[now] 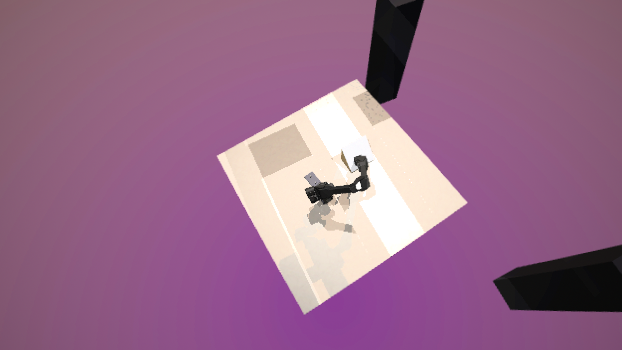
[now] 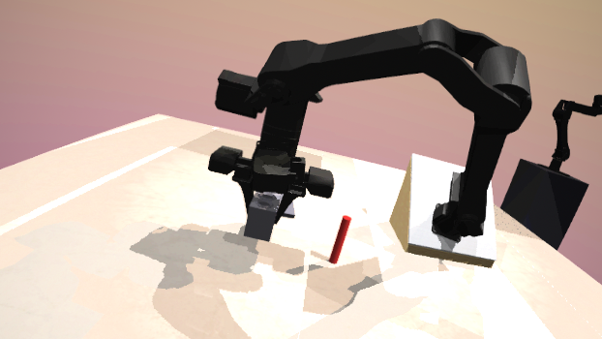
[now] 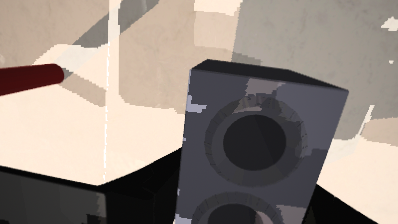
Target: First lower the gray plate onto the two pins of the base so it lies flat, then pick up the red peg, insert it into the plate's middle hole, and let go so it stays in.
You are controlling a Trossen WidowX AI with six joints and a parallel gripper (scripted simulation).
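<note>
Now: gripper tip 13 cm past the red peg, 1 cm to the right of it and 1 cm below it. From my gripper tip the other things lie so: gray plate: 3 cm above.
</note>
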